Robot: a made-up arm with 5 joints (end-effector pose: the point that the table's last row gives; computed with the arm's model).
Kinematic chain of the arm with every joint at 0, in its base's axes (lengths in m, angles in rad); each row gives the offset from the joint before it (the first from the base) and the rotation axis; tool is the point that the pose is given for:
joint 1: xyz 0 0 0.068 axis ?
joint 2: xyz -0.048 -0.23 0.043 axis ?
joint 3: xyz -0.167 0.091 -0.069 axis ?
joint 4: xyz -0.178 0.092 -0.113 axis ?
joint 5: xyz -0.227 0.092 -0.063 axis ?
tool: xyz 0 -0.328 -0.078
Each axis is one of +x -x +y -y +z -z.
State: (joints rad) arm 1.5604 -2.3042 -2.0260 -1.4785 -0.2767
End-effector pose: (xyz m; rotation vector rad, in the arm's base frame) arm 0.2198 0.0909 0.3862 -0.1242 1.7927 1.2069
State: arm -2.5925 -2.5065 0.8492 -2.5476 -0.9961
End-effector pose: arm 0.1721 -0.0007 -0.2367 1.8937 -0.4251 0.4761
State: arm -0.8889 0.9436 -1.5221 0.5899 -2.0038
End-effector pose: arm 0.0646 0.1322 -0.5449 -0.0001 0.3521 0.9612
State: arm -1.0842 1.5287 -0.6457 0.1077 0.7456
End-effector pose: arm 0.1162 0.5382 -0.5649 0.7821 -0.7648 -1.8151
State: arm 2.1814 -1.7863 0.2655 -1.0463 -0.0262
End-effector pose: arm -0.4325 0.4862 -0.0524 -2.0018 0.1488 -0.9210
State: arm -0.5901 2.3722 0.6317 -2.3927 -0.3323
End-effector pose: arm 0.2189 -0.2035 0.0363 0.0178 1.4046 0.6989
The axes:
joint 1: -x
joint 2: -y
joint 3: +x
joint 4: +y
joint 5: -z

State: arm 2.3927 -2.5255 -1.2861 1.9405 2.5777
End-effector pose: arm -0.0226 0.1818 -0.5551 0.6840 -0.7727 -1.2026
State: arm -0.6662 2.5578 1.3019 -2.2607 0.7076
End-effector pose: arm 0.0412 -0.0072 0.3901 -1.1721 0.8115 -0.3905
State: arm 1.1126 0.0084 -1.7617 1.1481 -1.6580
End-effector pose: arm -0.4787 -0.3622 0.3759 -1.2493 1.6131 -0.6854
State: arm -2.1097 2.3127 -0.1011 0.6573 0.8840
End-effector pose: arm 0.4989 0.5578 0.2199 2.0648 -0.1175 -2.3101
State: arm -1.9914 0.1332 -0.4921 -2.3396 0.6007
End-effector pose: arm 0.0349 0.3772 -0.1603 1.2087 -1.7817 -2.1173
